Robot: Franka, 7 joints.
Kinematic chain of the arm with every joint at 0, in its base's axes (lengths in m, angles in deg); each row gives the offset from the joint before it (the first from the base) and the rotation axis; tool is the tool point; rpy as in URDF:
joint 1: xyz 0 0 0.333 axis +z
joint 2: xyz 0 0 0 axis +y
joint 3: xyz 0 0 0.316 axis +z
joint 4: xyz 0.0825 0 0 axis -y
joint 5: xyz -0.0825 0 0.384 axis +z
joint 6: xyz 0 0 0 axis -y
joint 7: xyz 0.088 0 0 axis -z
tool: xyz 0 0 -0.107 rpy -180 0 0
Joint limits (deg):
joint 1: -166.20..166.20
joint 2: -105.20..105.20
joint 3: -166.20..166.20
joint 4: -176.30..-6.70
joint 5: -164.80..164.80
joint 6: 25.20..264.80
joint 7: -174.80..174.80
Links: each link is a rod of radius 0.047 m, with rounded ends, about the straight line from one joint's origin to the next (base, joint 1, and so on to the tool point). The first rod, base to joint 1, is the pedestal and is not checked.
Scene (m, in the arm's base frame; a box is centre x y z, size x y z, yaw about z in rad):
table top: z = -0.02
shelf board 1: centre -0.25 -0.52 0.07 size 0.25 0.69 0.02 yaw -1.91
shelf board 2: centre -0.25 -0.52 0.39 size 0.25 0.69 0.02 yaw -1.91
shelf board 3: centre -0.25 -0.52 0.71 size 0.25 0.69 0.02 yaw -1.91
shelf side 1: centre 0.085 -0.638 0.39 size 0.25 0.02 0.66 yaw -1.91
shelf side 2: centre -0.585 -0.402 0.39 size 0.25 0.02 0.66 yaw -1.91
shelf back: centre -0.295 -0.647 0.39 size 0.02 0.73 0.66 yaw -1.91
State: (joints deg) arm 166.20 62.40 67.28 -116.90 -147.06 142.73 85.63
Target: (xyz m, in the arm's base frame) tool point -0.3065 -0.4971 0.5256
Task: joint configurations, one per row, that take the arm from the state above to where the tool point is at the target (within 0.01 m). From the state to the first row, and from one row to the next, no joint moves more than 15 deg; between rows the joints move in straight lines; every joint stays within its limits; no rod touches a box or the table.
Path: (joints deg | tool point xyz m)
1: 153.25 58.60 68.75 -127.17 -148.04 151.59 85.63 | -0.3476 -0.3869 0.2051
2: 140.29 54.81 70.22 -137.44 -149.02 160.44 85.63 | -0.3201 -0.3091 0.2043
3: 127.34 51.01 71.70 -147.71 -149.99 169.30 85.63 | -0.2767 -0.2392 0.2047
4: 124.40 63.76 86.39 -147.72 -149.52 173.40 85.63 | -0.2491 -0.2847 0.3034
5: 121.46 76.51 101.09 -147.73 -149.04 177.50 85.63 | -0.2286 -0.2800 0.4180
6: 118.52 89.26 115.79 -147.74 -148.56 181.60 85.63 | -0.2104 -0.2247 0.5256
7: 131.38 79.03 110.69 -136.05 -147.77 170.63 85.63 | -0.2616 -0.3192 0.5171
8: 144.25 68.80 105.59 -124.35 -146.98 159.65 85.63 | -0.2940 -0.4125 0.5112
9: 157.12 58.57 100.49 -112.65 -146.19 148.67 85.63 | -0.3065 -0.4971 0.5256

